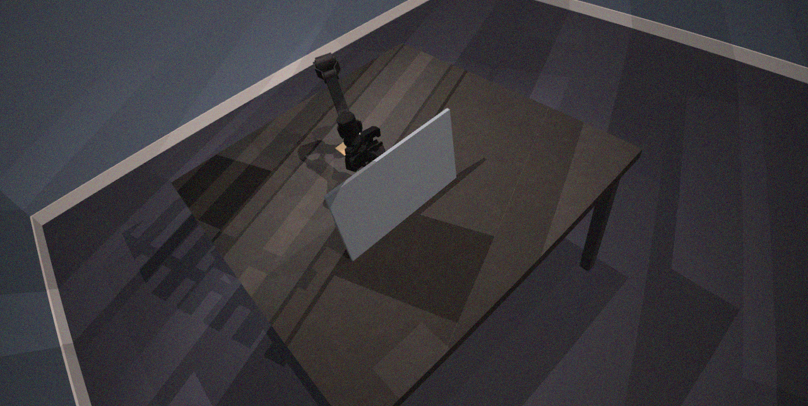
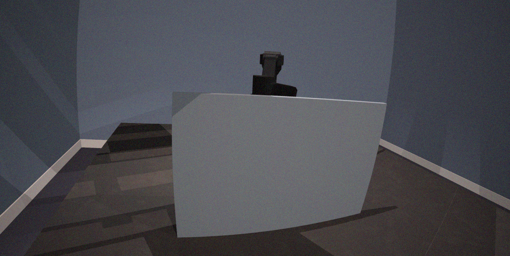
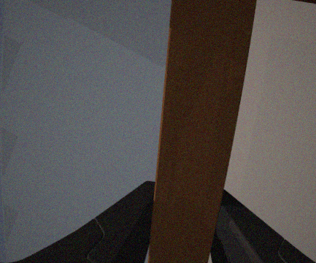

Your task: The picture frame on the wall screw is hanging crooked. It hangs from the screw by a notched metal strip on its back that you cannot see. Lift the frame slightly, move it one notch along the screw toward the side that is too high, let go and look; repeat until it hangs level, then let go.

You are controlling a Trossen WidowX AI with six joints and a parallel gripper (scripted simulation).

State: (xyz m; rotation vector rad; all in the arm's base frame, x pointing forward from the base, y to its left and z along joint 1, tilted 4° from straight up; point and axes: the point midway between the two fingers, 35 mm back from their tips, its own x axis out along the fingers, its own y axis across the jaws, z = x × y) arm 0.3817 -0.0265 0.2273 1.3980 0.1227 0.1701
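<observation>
Right now my gripper tip is 1 cm short of the wooden picture frame, 1 cm to the left of it and 5 cm above it. Round my gripper tip: grey wall panel (2 cm ahead, 1 cm to the left, 7 cm below).
</observation>
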